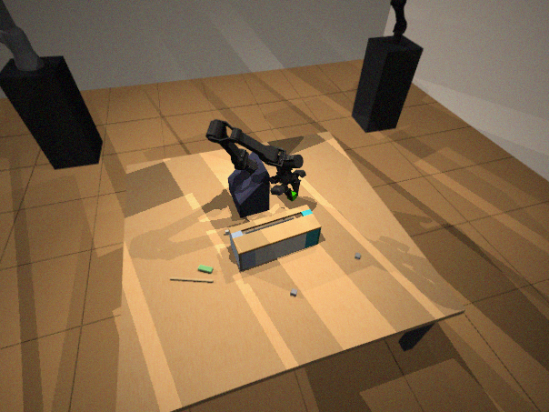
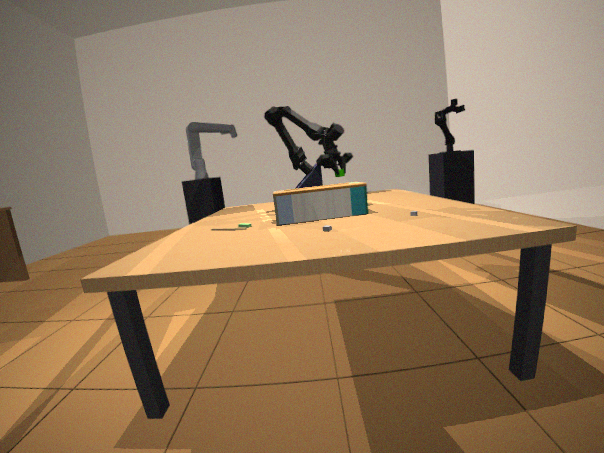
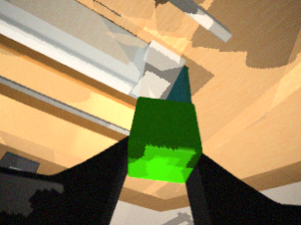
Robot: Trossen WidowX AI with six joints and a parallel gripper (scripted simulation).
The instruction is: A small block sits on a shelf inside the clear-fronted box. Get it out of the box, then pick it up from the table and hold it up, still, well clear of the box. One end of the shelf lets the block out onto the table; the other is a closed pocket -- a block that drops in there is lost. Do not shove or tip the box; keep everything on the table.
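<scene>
Right now the small green block is 10 mm to the right of my gripper tip and 10 mm behind it. From my gripper tip the other things lie so: long box (120 mm to the right, 110 mm below, 70 mm ahead); thin stick (510 mm to the right, 200 mm ahead, 170 mm below).
</scene>
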